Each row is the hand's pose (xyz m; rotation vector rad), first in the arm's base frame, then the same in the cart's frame.
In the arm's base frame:
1: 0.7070 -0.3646 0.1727 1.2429 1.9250 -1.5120
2: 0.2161 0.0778 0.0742 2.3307 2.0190 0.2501
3: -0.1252 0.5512 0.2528 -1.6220 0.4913 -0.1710
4: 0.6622 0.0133 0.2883 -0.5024 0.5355 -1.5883
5: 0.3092 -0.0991 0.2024 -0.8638 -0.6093 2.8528
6: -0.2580 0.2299 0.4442 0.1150 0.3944 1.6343
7: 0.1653 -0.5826 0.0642 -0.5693 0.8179 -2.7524
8: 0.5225 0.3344 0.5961 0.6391 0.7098 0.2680
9: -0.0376 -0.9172 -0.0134 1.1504 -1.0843 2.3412
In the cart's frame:
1: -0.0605 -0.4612 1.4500 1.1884 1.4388 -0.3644
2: -0.3857 -0.1698 0.9444 1.2572 1.8659 1.2995
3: -0.8765 0.1053 0.7078 -1.2592 -0.6121 -0.5725
4: -0.3293 -0.1682 1.4402 0.3089 -0.2335 -1.1702
5: -0.3721 -0.3437 1.1055 1.7855 0.8682 -1.7988
6: -0.9538 -0.2837 0.7228 -0.7224 -0.5141 1.9086
7: -0.1258 -0.7790 0.9526 0.5936 0.5159 -2.1075
8: -0.7691 -0.0142 1.4552 0.3914 -0.1719 0.9690
9: -0.0158 -1.1154 0.7685 -0.0930 1.0086 -2.4427

